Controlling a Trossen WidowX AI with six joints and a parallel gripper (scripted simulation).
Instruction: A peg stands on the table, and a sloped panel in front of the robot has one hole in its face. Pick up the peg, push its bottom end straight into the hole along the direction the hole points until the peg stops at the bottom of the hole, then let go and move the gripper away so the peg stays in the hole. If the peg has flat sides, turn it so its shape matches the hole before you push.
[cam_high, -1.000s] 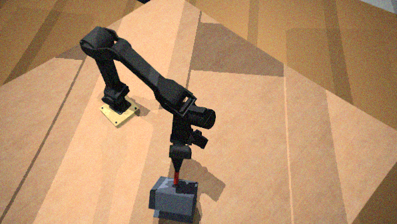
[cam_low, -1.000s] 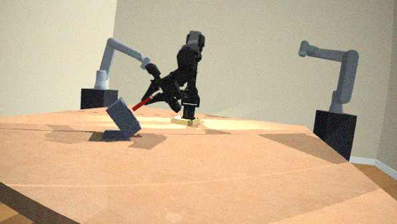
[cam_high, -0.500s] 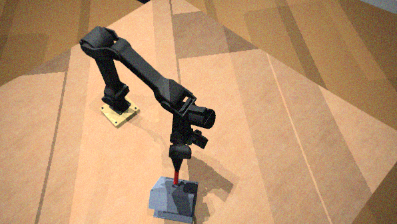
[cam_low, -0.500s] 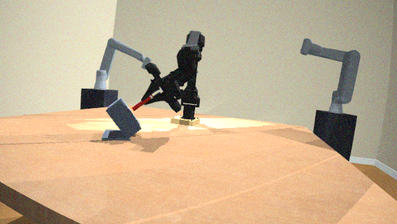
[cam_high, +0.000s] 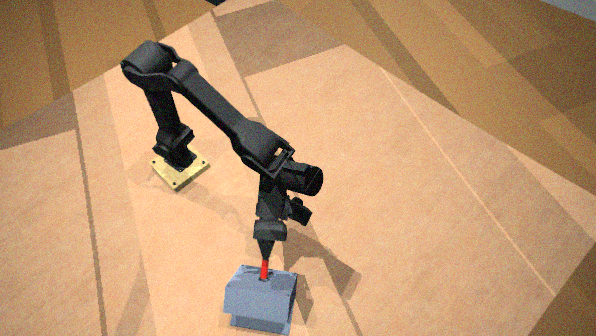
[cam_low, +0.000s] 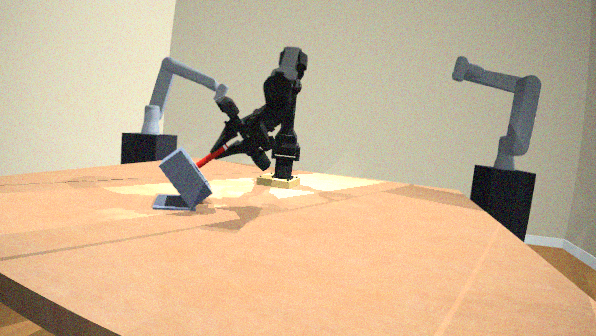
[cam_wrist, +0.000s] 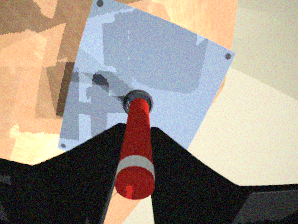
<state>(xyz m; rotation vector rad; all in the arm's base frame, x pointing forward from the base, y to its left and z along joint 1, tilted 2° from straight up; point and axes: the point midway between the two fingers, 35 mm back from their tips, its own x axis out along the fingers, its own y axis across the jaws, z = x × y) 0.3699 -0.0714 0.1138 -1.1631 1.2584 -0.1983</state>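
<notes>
My gripper tip is now 50 mm to the left of the sloped panel, 50 mm above it and 30 mm short of it. From my gripper tip the other things lie so: peg: 10 mm to the left, 10 mm behind, 10 mm above; panel foot: 110 mm below, 70 mm to the right, 40 mm ahead.
</notes>
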